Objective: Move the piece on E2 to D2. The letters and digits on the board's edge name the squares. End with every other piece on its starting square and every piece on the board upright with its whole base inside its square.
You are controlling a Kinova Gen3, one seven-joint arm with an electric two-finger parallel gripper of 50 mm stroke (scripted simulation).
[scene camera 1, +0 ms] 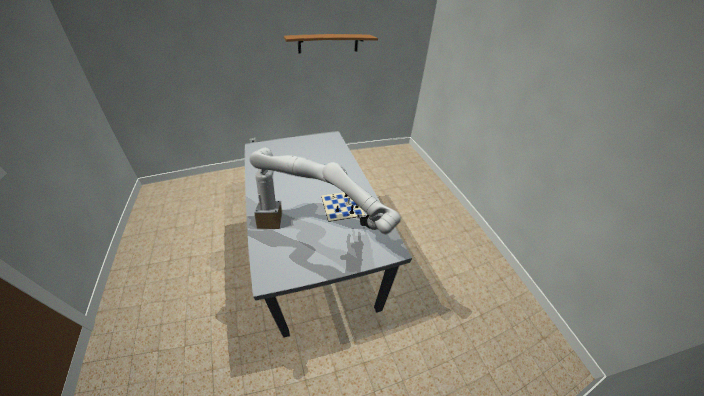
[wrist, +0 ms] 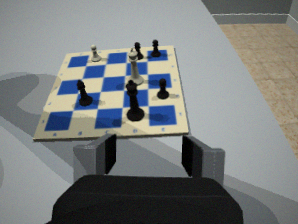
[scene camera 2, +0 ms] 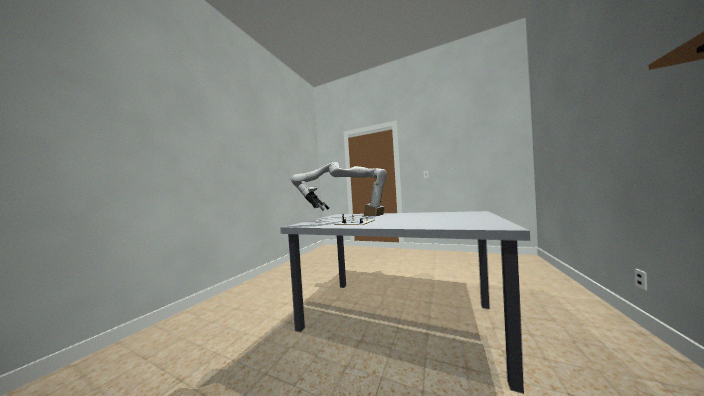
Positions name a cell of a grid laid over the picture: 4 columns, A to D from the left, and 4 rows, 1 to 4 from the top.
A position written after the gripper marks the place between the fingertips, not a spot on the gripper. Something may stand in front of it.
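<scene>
You've got the gripper (wrist: C3) in the wrist view. And there's a chessboard (scene camera 1: B3), which the wrist view catches too, that's the chessboard (wrist: A3).
</scene>
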